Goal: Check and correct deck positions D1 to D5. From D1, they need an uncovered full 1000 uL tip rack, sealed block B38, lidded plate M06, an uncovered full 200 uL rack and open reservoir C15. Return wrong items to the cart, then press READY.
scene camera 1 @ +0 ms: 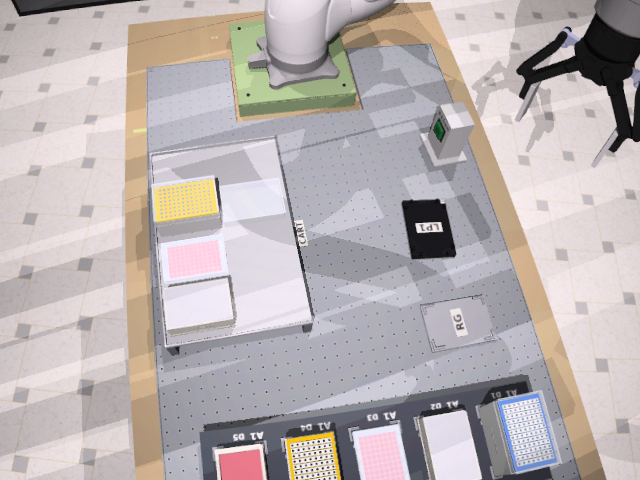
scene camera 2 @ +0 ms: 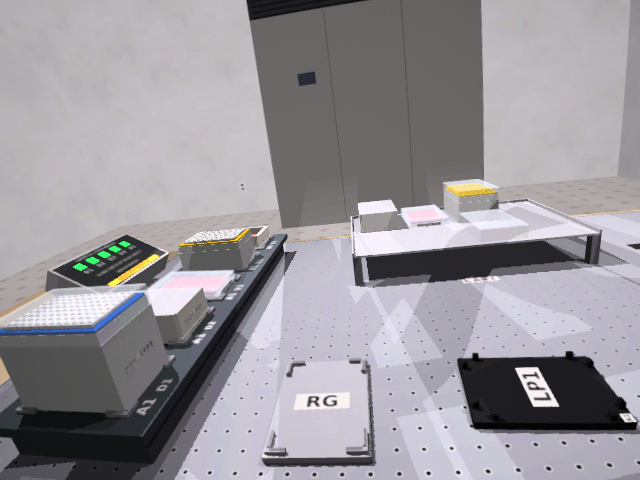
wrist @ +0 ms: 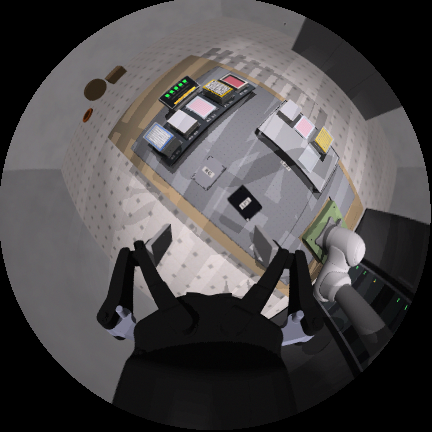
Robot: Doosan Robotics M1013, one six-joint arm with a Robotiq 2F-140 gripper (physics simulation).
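Where they show: gripper, fingertip midpoint: (scene camera 1: 557,138) (wrist: 212,233); arm's base, link origin: (scene camera 1: 296,58) (wrist: 328,236).
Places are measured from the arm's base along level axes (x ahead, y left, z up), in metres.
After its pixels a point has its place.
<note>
My gripper (scene camera 1: 558,140) {y 0.242, x 0.628, z 0.398 m} (wrist: 212,233) {y 0.242, x 0.628, z 0.398 m} is open and empty, high up beyond the table's right edge in scene view 1. D1 holds a blue-rimmed tip rack (scene camera 1: 529,431) {y 0.141, x 1.018, z 0.114 m} (scene camera 2: 77,310) {y 0.162, x 0.995, z 0.114 m} (wrist: 159,136) {y 0.141, x 0.999, z 0.114 m}; a clear edge shows around its top, whether a cover is unclear. D2 holds a white-topped block (scene camera 1: 452,446) {y 0.020, x 0.999, z 0.053 m} (wrist: 182,122) {y 0.026, x 0.987, z 0.053 m}, D3 a pink plate (scene camera 1: 381,454) {y -0.102, x 0.974, z 0.030 m} (scene camera 2: 193,283) {y -0.090, x 0.981, z 0.030 m} with a clear rim, D4 an orange-rimmed rack (scene camera 1: 313,457) {y -0.224, x 0.947, z 0.075 m} (scene camera 2: 217,248) {y -0.184, x 0.958, z 0.059 m} with bare tips, D5 a red-filled reservoir (scene camera 1: 240,465) {y -0.348, x 0.926, z 0.026 m} (wrist: 234,81) {y -0.358, x 0.952, z 0.026 m}. The panel (scene camera 2: 103,260) {y -0.107, x 1.139, z 0.085 m} (wrist: 176,91) {y -0.108, x 1.130, z 0.080 m} shows green lights above a yellow bar (scene camera 2: 134,269) {y -0.114, x 1.092, z 0.059 m}.
The cart (scene camera 1: 263,289) {y -0.229, x 0.611, z 0.021 m} (scene camera 2: 439,245) {y -0.157, x 0.540, z 0.021 m} holds a yellow rack (scene camera 1: 186,200) {y -0.339, x 0.416, z 0.092 m} under a clear cover, a pink plate (scene camera 1: 193,259) {y -0.351, x 0.521, z 0.038 m}, a white block (scene camera 1: 199,304) {y -0.355, x 0.627, z 0.063 m} and a flat clear lid (scene camera 1: 254,199) {y -0.203, x 0.421, z 0.046 m}. Black LP1 (scene camera 1: 429,240) {y 0.157, x 0.572, z -0.029 m}, grey RG (scene camera 1: 439,330) {y 0.104, x 0.772, z -0.031 m} and a grey instrument (scene camera 1: 454,131) {y 0.272, x 0.369, z 0.078 m} are on the table.
</note>
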